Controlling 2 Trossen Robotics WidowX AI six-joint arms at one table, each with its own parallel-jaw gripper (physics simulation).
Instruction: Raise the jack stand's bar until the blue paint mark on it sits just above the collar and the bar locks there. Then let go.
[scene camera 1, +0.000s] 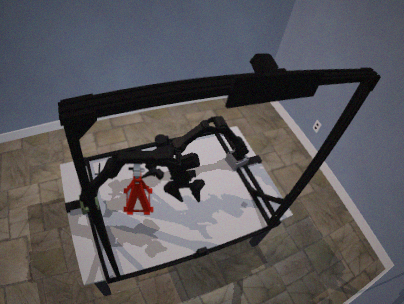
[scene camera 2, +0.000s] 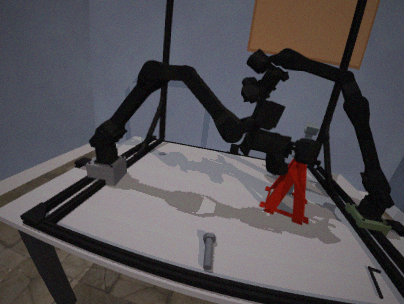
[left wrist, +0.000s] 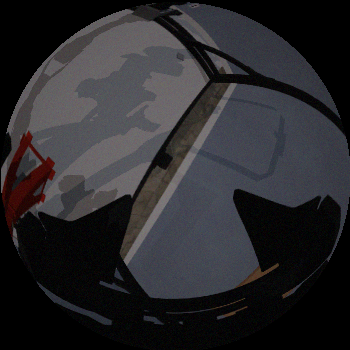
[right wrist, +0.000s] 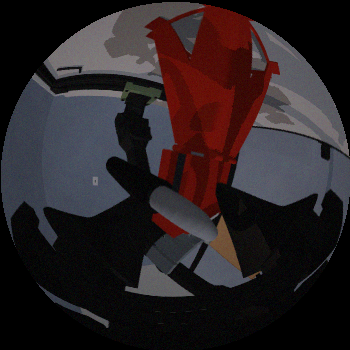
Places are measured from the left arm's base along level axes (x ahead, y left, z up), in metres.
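Pixels of known places: left gripper, fingertip midpoint: (scene camera 1: 190, 201) (scene camera 2: 249, 109) (left wrist: 183, 197); right gripper, fingertip midpoint: (right wrist: 185, 189); left arm's base, origin of the base link: (scene camera 2: 368, 214) (right wrist: 137, 97); right arm's base, origin of the base link: (scene camera 1: 238, 155) (scene camera 2: 106, 160).
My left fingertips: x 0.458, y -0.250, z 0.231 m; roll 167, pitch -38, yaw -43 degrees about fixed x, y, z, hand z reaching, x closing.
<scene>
For each thing: its top centre in the pictures, then the offset to it from my left fingertips. "spot": a spot on its surface instead. Level surfaces: height alone.
- lever, surface spot: (right wrist: 182, 212) spot: dx -0.140, dy +0.278, dz -0.076 m
- grey bolt, middle of its top: (scene camera 2: 209, 246) dx +0.036, dy +0.507, dz -0.245 m
- black hex key, middle of its top: (right wrist: 67, 70) (scene camera 2: 380, 282) dx -0.375, dy +0.480, dz -0.268 m
- table, its level: dz -0.274 m
The red jack stand (scene camera 1: 138, 195) (scene camera 2: 298, 192) (right wrist: 210, 95) stands upright on the table. Its grey bar top (scene camera 2: 311, 130) (right wrist: 172, 250) sticks up above the stand. A lever (right wrist: 182, 212) with a grey end and a dark grip crosses in front of the collar. My right gripper (scene camera 2: 306, 150) (right wrist: 185, 189) is shut around the stand's upper part; whether collar or bar is between the fingers is partly hidden. The blue mark cannot be made out. My left gripper (scene camera 1: 190, 200) (left wrist: 183, 197) is open and empty, in the air to the right of the stand in scene camera 1.
A grey bolt (scene camera 2: 208, 250) and a black hex key (scene camera 2: 375, 280) (right wrist: 70, 68) lie on the table (scene camera 2: 150, 220). Black frame posts and rails surround the table. My two arms cross close together above it, beside the stand.
</scene>
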